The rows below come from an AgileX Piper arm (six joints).
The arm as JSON. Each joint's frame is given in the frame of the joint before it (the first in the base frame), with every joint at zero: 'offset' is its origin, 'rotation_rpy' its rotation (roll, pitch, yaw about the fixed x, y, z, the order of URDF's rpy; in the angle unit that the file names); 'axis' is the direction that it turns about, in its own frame. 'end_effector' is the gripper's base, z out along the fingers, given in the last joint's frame.
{
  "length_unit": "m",
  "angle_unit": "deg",
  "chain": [
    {
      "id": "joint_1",
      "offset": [
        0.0,
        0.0,
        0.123
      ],
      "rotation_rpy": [
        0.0,
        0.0,
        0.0
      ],
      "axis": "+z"
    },
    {
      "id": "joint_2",
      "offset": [
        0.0,
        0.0,
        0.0
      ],
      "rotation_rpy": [
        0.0,
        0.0,
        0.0
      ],
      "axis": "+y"
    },
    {
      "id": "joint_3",
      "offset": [
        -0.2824,
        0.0,
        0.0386
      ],
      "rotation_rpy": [
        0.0,
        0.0,
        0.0
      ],
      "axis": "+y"
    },
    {
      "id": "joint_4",
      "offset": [
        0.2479,
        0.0,
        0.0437
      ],
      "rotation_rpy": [
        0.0,
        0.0,
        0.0
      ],
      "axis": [
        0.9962,
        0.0,
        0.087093
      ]
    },
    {
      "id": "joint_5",
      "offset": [
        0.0,
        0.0,
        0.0
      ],
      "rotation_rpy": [
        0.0,
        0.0,
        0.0
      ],
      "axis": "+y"
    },
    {
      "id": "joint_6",
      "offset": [
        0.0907,
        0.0,
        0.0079
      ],
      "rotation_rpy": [
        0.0,
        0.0,
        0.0
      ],
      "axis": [
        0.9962,
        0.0,
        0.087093
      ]
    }
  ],
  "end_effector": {
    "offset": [
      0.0,
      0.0,
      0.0
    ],
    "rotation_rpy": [
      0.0,
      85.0,
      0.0
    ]
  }
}
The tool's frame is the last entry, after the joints.
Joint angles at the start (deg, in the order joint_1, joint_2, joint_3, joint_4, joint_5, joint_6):
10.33, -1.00, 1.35, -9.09, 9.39, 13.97
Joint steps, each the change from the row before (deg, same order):
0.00, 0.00, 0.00, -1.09, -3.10, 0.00
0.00, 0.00, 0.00, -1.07, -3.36, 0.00
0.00, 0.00, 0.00, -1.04, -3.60, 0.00
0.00, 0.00, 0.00, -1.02, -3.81, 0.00
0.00, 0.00, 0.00, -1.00, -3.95, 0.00
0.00, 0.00, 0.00, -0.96, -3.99, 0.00
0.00, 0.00, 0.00, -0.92, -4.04, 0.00
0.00, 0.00, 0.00, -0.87, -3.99, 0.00
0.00, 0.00, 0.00, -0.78, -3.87, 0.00
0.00, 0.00, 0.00, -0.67, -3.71, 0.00
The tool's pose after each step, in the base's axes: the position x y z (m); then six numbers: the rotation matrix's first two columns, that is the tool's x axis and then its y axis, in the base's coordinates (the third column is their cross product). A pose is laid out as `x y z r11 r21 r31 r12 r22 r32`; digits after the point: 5 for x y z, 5 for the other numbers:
0.05553 0.00832 0.19637 -0.03717 0.06146 -0.99742 -0.15810 0.98517 0.06660
0.05538 0.00917 0.20164 0.02237 0.05257 -0.99837 -0.17076 0.98414 0.04799
0.05484 0.01022 0.20723 0.08558 0.04541 -0.99530 -0.18434 0.98243 0.02898
0.05386 0.01147 0.21307 0.15166 0.04005 -0.98762 -0.19863 0.98003 0.00924
0.05239 0.01290 0.21901 0.21904 0.03653 -0.97503 -0.21323 0.97694 -0.01130
0.05046 0.01443 0.22485 0.28564 0.03509 -0.95770 -0.22767 0.97320 -0.03225
0.04806 0.01606 0.23059 0.35122 0.03592 -0.93560 -0.24192 0.96881 -0.05362
0.04526 0.01773 0.23605 0.41389 0.03889 -0.90950 -0.25551 0.96389 -0.07506
0.04216 0.01935 0.24112 0.47228 0.04430 -0.88033 -0.26822 0.95860 -0.09565
0.03885 0.02088 0.24577 0.52577 0.05212 -0.84903 -0.27994 0.95312 -0.11485

